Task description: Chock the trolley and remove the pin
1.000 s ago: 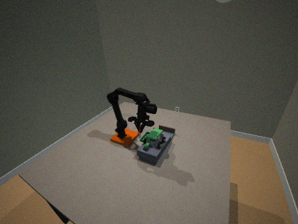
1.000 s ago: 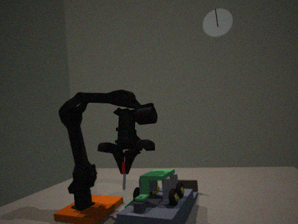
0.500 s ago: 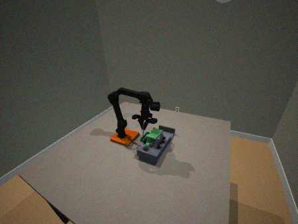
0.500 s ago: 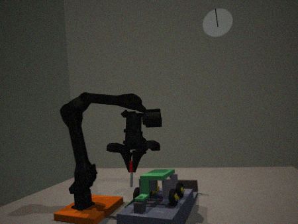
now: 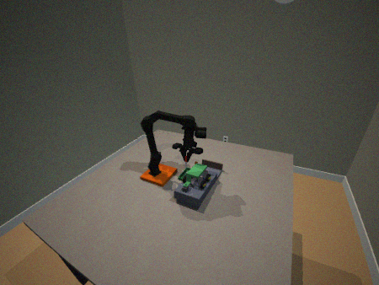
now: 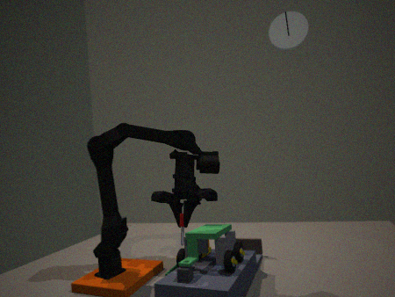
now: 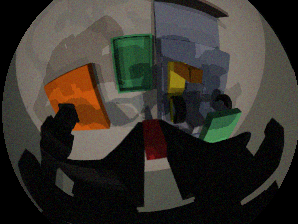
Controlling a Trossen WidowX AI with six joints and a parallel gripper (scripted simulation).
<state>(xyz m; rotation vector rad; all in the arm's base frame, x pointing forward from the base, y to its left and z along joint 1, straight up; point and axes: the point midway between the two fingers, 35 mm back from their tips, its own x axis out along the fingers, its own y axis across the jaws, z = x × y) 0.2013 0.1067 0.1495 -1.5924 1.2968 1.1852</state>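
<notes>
My gripper tip is 20 mm past the green tray, 30 mm to the right of it and 150 mm above it. Round my gripper tip: trolley (110 mm ahead, 40 mm to the right, 30 mm below); yellow chock (40 mm ahead, 30 mm to the left, 60 mm below); red-headed stop pin (right at my gripper tip).
</notes>
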